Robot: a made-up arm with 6 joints. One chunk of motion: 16 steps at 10 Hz.
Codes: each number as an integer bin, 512 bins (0 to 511) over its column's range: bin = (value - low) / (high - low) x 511, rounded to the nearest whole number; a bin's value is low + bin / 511 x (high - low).
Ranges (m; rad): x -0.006..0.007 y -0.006..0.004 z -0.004..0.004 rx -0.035..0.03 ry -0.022..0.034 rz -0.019..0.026
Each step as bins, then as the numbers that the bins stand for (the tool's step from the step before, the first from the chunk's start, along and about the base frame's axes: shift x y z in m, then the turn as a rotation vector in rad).
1 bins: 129 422 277 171 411 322
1 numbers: -0.00272 0.00226 0.00034 -0.01325 0.02304 0.00936
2 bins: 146 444 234 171 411 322
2 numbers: -0.00229 0.00269 -0.00034 -0.01325 0.02304 0.00936
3 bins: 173 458 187 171 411 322
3 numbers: -0.00160 0.00296 -0.00107 -0.01325 0.02304 0.00936
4 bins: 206 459 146 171 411 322
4 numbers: -0.00076 0.00298 -0.00171 -0.01325 0.02304 0.00936
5 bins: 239 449 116 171 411 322
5 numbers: 0.00008 0.00279 -0.00218 -0.01325 0.02304 0.00936
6 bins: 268 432 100 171 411 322
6 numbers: 0.00082 0.00245 -0.00243 -0.01325 0.02304 0.00936
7 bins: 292 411 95 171 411 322
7 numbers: 0.00143 0.00204 -0.00251 -0.01325 0.02304 0.00936
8 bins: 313 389 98 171 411 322
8 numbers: 0.00196 0.00161 -0.00247 -0.01325 0.02304 0.00936
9 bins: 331 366 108 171 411 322
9 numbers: 0.00242 0.00116 -0.00231 -0.01325 0.02304 0.00936
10 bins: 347 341 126 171 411 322
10 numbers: 0.00283 0.00067 -0.00203 -0.01325 0.02304 0.00936
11 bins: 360 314 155 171 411 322
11 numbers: 0.00316 0.00014 -0.00157 -0.01325 0.02304 0.00936
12 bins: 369 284 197 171 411 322
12 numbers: 0.00339 -0.00044 -0.00092 -0.01325 0.02304 0.00936
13 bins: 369 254 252 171 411 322
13 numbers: 0.00339 -0.00103 -0.00005 -0.01325 0.02304 0.00936
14 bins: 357 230 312 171 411 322
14 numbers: 0.00308 -0.00150 0.00088 -0.01325 0.02304 0.00936
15 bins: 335 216 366 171 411 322
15 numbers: 0.00252 -0.00177 0.00173 -0.01325 0.02304 0.00936
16 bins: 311 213 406 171 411 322
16 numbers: 0.00191 -0.00183 0.00236 -0.01325 0.02304 0.00936
